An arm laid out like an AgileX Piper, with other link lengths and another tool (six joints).
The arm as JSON. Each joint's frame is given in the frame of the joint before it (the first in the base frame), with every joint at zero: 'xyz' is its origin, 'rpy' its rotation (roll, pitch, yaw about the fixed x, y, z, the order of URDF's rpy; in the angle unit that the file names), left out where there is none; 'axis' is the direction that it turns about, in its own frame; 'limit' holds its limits. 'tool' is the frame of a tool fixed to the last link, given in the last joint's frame.
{
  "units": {
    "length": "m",
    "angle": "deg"
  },
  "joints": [
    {
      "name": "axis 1",
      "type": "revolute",
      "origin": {
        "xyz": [
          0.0,
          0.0,
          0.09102
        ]
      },
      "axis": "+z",
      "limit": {
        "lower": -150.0,
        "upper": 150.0
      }
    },
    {
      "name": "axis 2",
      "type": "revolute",
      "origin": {
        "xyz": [
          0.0,
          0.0,
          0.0
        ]
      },
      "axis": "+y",
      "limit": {
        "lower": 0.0,
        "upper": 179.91
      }
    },
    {
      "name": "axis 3",
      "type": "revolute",
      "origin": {
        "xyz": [
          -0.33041,
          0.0,
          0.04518
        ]
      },
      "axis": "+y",
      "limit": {
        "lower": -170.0,
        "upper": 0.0
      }
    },
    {
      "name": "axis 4",
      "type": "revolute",
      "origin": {
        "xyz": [
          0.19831,
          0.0,
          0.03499
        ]
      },
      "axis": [
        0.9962,
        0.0,
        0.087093
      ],
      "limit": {
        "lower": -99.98,
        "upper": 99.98
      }
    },
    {
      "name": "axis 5",
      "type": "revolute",
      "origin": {
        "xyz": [
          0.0,
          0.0,
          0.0
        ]
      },
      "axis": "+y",
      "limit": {
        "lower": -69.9,
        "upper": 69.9
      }
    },
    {
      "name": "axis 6",
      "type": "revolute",
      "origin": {
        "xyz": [
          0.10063,
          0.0,
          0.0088
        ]
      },
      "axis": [
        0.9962,
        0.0,
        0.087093
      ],
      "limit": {
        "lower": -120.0,
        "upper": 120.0
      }
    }
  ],
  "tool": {
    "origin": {
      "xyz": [
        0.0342,
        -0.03,
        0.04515
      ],
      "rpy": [
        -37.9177,
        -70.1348,
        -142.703
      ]
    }
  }
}
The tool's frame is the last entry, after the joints.
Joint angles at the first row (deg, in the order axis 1, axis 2, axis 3, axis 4, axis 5, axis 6):
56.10, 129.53, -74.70, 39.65, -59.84, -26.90
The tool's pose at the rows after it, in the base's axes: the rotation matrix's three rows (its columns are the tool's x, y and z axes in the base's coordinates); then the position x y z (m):
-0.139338 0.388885 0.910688; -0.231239 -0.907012 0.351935; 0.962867 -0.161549 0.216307; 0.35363 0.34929 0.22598
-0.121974 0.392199 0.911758; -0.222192 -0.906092 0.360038; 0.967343 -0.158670 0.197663; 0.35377 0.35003 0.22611
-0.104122 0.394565 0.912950; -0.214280 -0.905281 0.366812; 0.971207 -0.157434 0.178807; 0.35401 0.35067 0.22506
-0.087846 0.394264 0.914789; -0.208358 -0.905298 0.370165; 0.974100 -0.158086 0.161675; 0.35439 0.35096 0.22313
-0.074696 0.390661 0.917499; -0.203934 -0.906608 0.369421; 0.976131 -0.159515 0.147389; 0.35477 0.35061 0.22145
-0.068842 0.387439 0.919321; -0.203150 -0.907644 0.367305; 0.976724 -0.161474 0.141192; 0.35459 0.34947 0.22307
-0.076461 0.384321 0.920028; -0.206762 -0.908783 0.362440; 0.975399 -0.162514 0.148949; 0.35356 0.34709 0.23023
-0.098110 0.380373 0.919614; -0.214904 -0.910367 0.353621; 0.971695 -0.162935 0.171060; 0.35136 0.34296 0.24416
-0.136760 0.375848 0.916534; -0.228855 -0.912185 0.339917; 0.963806 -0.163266 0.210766; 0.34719 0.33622 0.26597
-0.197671 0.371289 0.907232; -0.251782 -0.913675 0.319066; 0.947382 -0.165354 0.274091; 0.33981 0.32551 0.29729
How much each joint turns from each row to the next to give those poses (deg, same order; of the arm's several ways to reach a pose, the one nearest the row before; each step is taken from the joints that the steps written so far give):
-0.01, -0.44, 0.00, 0.18, 1.18, -0.55
0.01, -0.42, 0.05, 0.29, 1.43, -0.51
-0.01, -0.27, 0.09, 0.29, 1.28, -0.33
0.00, -0.10, 0.08, 0.37, 0.98, -0.19
0.01, -0.10, 0.09, 0.53, 0.70, -0.22
-0.01, -0.42, 0.12, 0.48, 0.50, -0.33
-0.02, -0.94, 0.08, 0.45, 0.12, -0.65
-0.02, -1.64, 0.03, 0.54, -0.15, -1.17
-0.02, -2.47, 0.03, 0.52, -0.56, -1.64
-0.02, -3.50, 0.04, 0.26, -1.16, -1.99

